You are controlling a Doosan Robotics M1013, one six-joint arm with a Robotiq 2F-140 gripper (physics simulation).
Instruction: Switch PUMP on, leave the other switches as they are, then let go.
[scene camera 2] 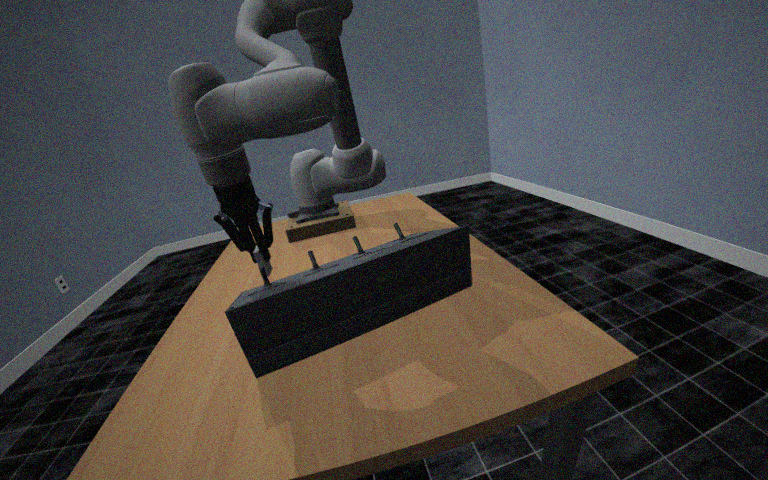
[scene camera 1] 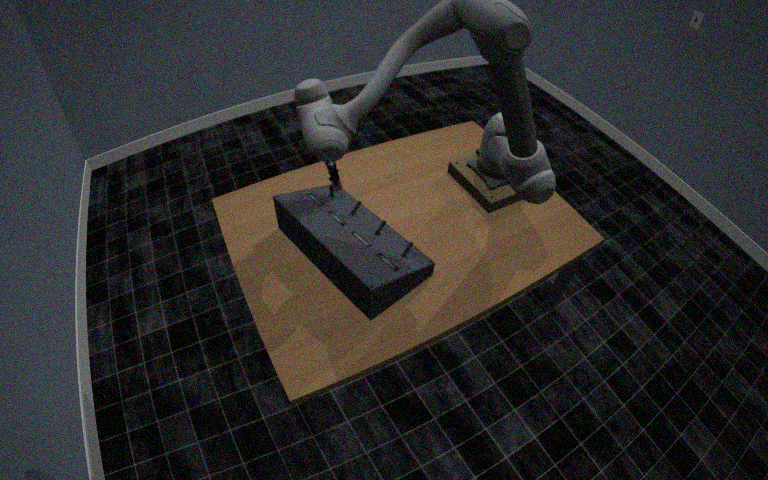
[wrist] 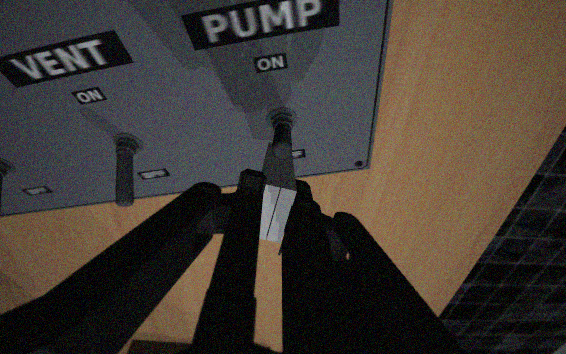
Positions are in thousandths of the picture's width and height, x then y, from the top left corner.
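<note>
Through scene camera 2 I can see my gripper (scene camera 2: 348, 568). In the wrist view there is a vent lever (wrist: 220, 476), and there I find my gripper (wrist: 485, 465) as well.
</note>
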